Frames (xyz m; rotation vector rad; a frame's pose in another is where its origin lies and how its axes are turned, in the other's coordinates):
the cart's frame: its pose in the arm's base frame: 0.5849 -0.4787 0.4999 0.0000 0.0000 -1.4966
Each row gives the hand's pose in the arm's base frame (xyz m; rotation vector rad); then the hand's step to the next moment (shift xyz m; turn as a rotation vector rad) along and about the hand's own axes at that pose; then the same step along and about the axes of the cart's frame.
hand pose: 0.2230 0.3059 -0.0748 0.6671 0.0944 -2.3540
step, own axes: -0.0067 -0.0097 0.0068 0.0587 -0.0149 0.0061
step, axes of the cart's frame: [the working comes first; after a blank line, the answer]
step, axes of the arm's base frame: -0.0048 0.0098 0.0081 -0.0496 -0.0250 -0.0250

-0.0101 -0.0041 0.0081 0.0213 -0.0513 -0.0250
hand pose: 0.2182 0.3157 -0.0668 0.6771 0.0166 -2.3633
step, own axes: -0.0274 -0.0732 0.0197 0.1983 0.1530 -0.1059
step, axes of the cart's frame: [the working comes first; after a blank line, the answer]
step, axes of the arm's base frame: -0.0363 0.0697 0.0182 0.0156 -0.2187 -0.1609

-0.0721 -0.0310 0.0182 0.2193 -0.0007 -0.1609
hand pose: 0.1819 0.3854 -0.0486 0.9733 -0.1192 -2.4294
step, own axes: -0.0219 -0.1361 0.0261 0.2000 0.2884 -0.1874
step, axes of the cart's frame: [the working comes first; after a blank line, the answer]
step, axes of the arm's base frame: -0.0626 0.1255 -0.0031 0.1271 -0.3277 -0.1864

-0.1298 -0.0532 -0.0031 0.3362 0.1025 -0.1864
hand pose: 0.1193 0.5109 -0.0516 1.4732 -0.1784 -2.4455
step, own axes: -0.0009 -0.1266 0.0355 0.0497 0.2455 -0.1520
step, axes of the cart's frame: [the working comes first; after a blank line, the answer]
step, axes of the arm's base frame: -0.0529 0.1196 -0.0138 0.1547 -0.2431 -0.0531

-0.1232 -0.0439 -0.0138 0.2539 0.1363 -0.0531
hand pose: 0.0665 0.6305 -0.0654 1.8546 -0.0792 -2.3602
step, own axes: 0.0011 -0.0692 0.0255 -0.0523 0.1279 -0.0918
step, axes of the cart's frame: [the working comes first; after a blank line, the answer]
step, axes of the arm's base frame: -0.0303 0.0672 -0.0037 0.1109 -0.1150 0.0446

-0.0692 -0.0252 -0.0037 0.1229 0.1021 0.0446
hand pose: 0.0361 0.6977 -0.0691 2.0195 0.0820 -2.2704
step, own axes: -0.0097 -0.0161 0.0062 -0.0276 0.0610 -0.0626
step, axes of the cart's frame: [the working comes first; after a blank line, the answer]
step, axes of the arm's base frame: -0.0068 0.0157 0.0099 0.0718 -0.0527 0.0217

-0.0162 -0.0056 0.0099 0.0579 0.0677 0.0217
